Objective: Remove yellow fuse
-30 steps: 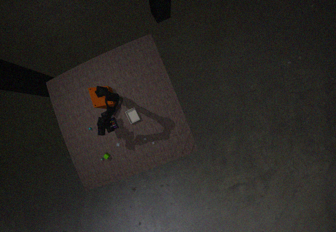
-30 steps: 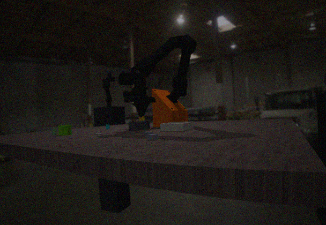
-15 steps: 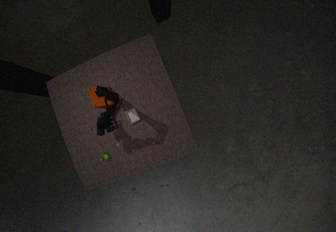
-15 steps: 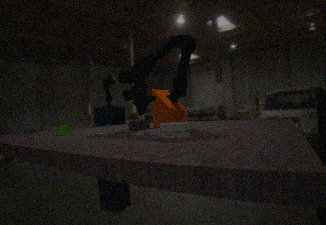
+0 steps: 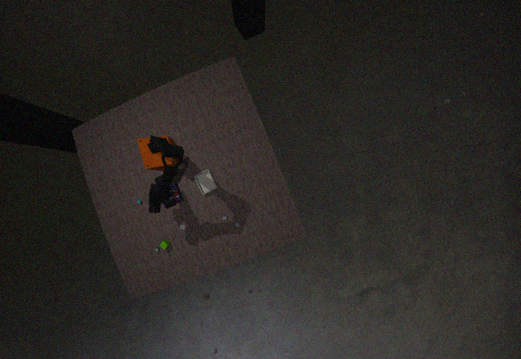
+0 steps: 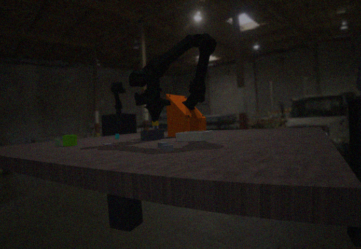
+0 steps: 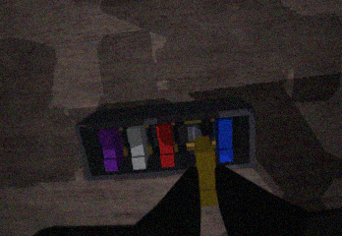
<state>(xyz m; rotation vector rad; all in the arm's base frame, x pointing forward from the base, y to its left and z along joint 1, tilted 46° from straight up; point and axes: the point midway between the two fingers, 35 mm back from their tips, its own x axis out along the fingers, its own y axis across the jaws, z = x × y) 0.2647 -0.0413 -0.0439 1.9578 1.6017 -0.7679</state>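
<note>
My gripper tip is 50 mm short of the white tray, 200 mm to the right of it and 70 mm above it.
</note>
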